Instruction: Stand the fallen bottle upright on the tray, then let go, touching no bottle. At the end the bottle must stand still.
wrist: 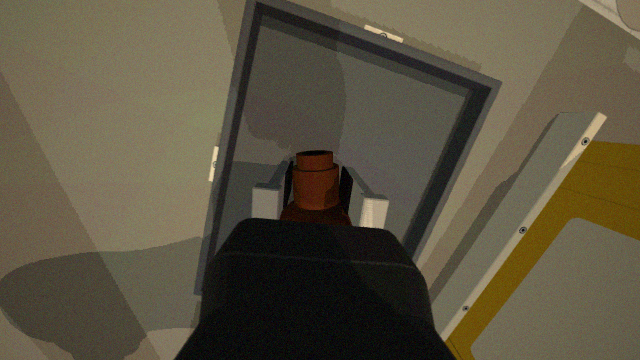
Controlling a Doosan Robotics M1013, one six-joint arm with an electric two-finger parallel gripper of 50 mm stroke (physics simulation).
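Places are measured from the arm's base along level axes (x left, y back, z up), in millimetres.
Where they show: gripper, between the fingertips: (316,178).
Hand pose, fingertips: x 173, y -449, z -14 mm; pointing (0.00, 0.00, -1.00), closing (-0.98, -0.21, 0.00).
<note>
Things, the pixels of their centre, and the offset from my fingertips. "spot": a spot on its surface instead.
- brown bottle, middle of its body: (319,248) dz -1, dx -21, dy +55 mm
- grey tray, a spot on its surface: (235,100) spot: dz -17, dx +72, dy -33 mm
- long grey rail, a spot on its surface: (530,180) spot: dz -29, dx -191, dy -51 mm
- yellow crate, a spot on its surface: (600,170) spot: dz +5, dx -204, dy -73 mm
- grey panel, middle of its body: (558,324) dz +42, dx -196, dy +40 mm
The brown bottle (316,192) shows its neck, its round top end and part of its shoulder in the wrist view. The neck end points away from the gripper housing, up the picture. The rest of the bottle is hidden behind the black housing, so its exact tilt and whether its base touches the tray cannot be told. My gripper (316,178) is shut on the bottle's neck, with one dark pad on each side. The grey tray (235,100), a rectangle with a raised rim, lies beneath the bottle and the fingers; its near edge is hidden.
Small pale clips (383,34) (214,164) sit at the tray's far and left edges. To the right, a long grey rail (530,180) with screws on its pale edge runs beside a yellow crate (600,170) with a grey panel (565,290). Broad shadows fall on the surface at left.
</note>
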